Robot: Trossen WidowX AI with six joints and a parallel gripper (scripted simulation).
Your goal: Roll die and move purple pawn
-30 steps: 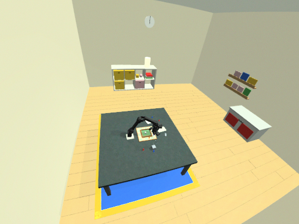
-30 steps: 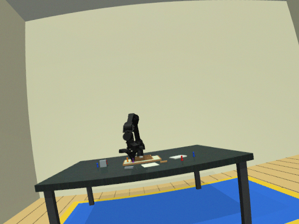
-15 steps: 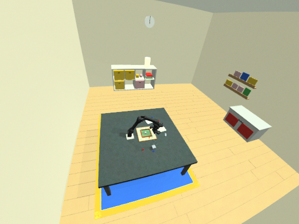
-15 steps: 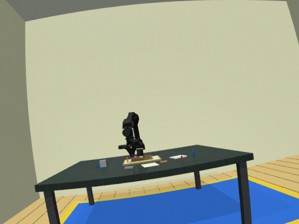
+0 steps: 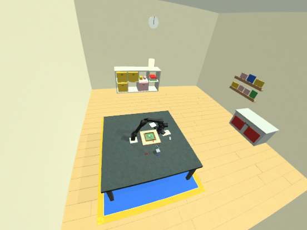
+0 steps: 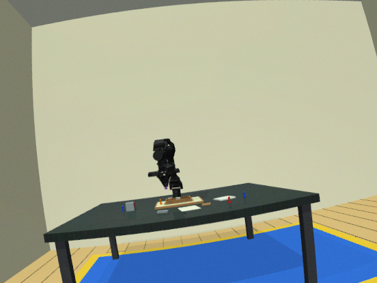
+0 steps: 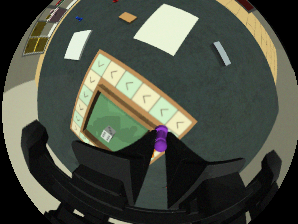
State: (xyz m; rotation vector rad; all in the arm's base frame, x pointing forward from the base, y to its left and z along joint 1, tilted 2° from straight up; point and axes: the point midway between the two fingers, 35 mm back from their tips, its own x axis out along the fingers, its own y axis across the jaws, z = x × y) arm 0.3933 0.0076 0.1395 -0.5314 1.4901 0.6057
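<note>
Right now the white die is 140 mm behind my gripper tip, 90 mm below it and 40 mm to the left of it. From my gripper tip the other things lie so: orange pawn: 90 mm below, 80 mm behind, 60 mm to the right; green-floored tray: 130 mm behind, 110 mm below, 40 mm to the left; purple pawn: right at my gripper tip.
</note>
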